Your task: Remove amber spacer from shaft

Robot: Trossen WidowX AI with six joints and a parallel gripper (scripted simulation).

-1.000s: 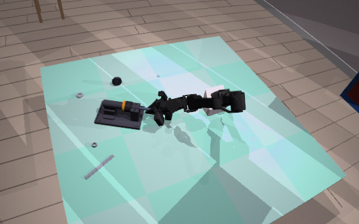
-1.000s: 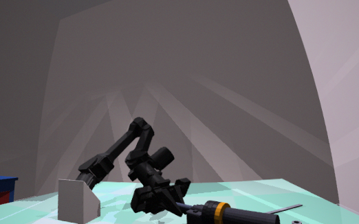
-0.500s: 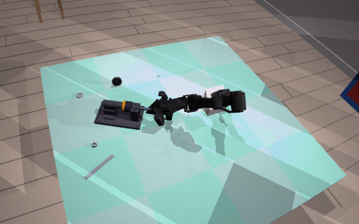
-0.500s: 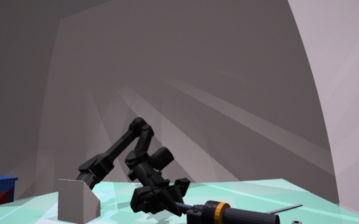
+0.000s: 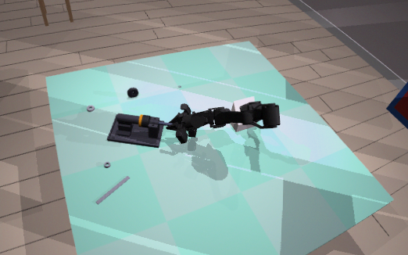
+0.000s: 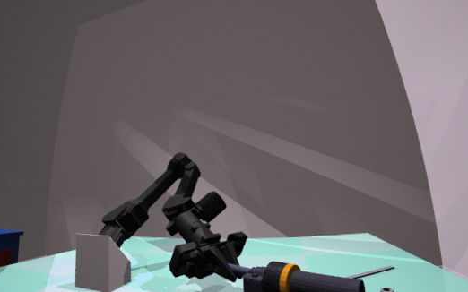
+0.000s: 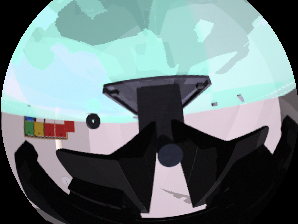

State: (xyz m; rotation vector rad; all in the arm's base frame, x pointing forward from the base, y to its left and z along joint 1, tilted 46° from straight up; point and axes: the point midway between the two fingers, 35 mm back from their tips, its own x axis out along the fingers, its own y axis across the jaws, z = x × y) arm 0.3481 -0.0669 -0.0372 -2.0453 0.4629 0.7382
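My gripper tip is 40 mm short of the shaft, 30 mm to the left of it and 20 mm below it. The rest, counted from my gripper tip: grey bar (310 mm ahead, 160 mm to the left, 60 mm below); amber spacer (90 mm ahead, 60 mm to the right, 20 mm above).
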